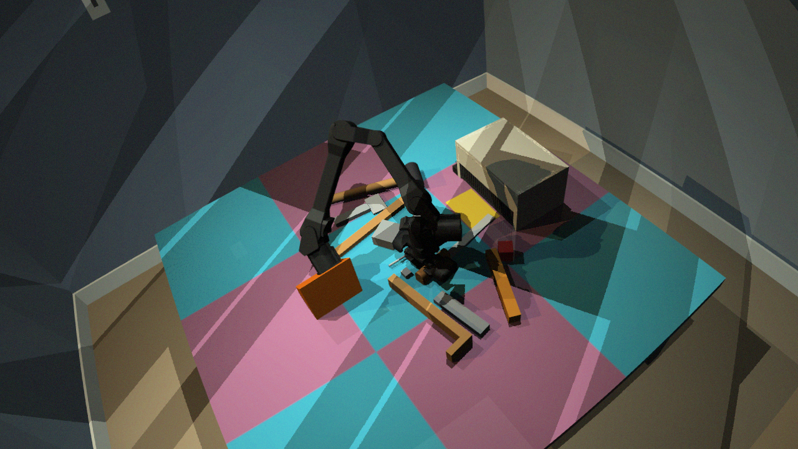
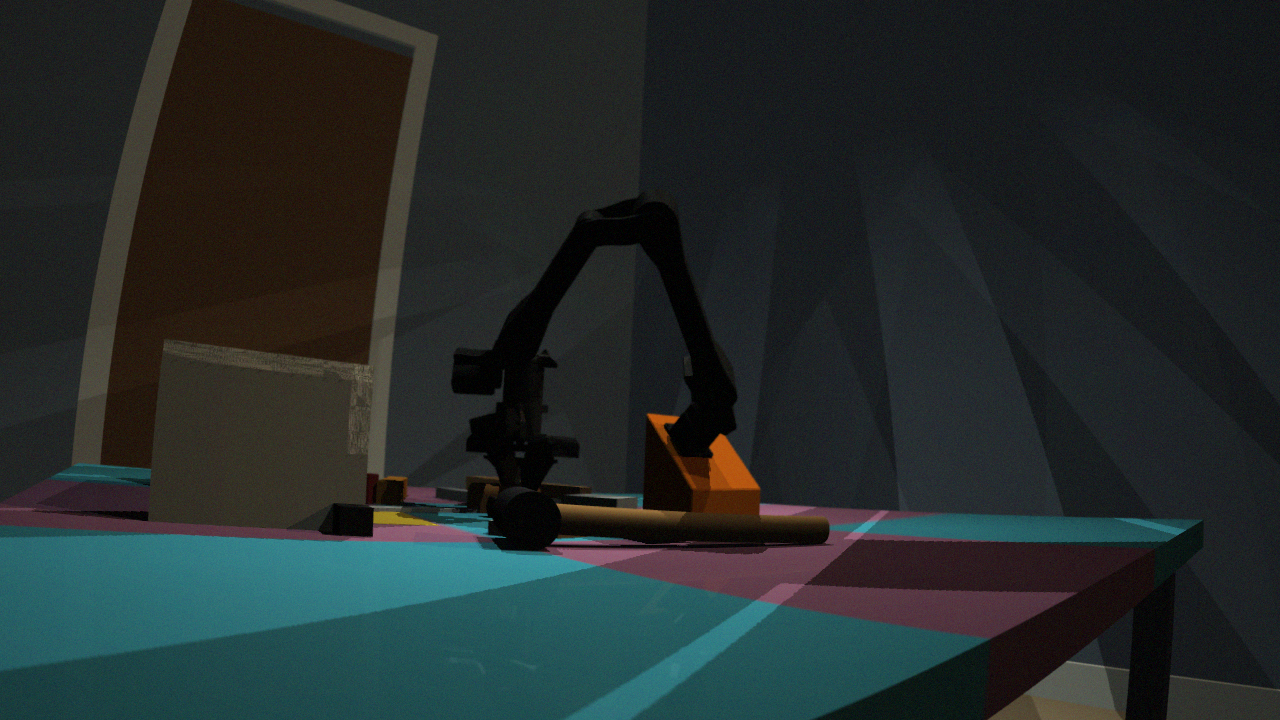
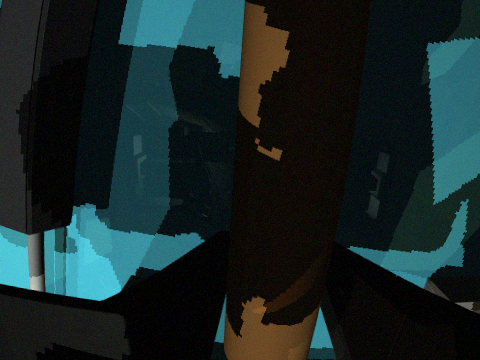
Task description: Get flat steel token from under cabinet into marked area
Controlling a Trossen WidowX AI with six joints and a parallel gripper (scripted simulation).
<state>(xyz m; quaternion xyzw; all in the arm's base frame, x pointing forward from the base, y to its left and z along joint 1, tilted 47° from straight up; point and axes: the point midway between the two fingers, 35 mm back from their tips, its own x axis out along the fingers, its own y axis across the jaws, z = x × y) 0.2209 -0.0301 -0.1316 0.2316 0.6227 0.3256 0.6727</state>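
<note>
My gripper tip is now 4 cm past the small grey cube and 4 cm to the right of it. Round my gripper tip: grey bar (1 cm behind, 16 cm to the right); screwdriver (9 cm to the left); grey block (18 cm to the left, 1 cm above).
</note>
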